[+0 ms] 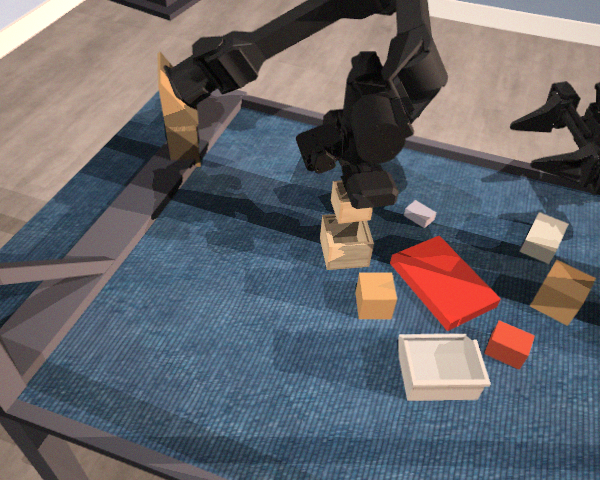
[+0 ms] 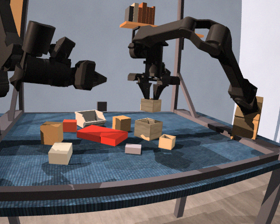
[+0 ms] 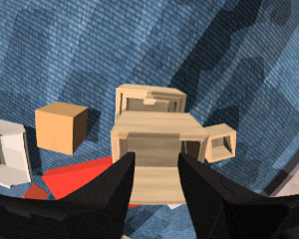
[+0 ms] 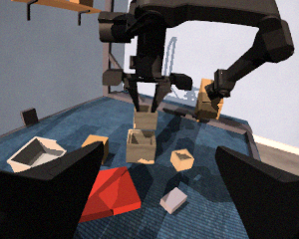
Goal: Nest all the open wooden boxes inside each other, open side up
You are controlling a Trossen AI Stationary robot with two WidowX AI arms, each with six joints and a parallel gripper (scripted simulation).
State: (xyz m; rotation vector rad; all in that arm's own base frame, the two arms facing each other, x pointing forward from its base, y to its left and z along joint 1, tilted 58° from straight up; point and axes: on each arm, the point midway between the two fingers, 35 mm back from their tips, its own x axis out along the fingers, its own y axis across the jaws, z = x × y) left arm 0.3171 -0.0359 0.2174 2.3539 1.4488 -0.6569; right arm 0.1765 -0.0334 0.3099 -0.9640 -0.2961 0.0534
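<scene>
The red cube is 22 cm behind my right hand, 6 cm to the right of it and 19 cm below it. Also, from my right hand: beige block 2 cm ahead, 6 cm to the right, 19 cm below; flat red block 15 cm behind, 6 cm to the left, 20 cm below; lavender block 2 cm behind, 14 cm to the left, 20 cm below.
</scene>
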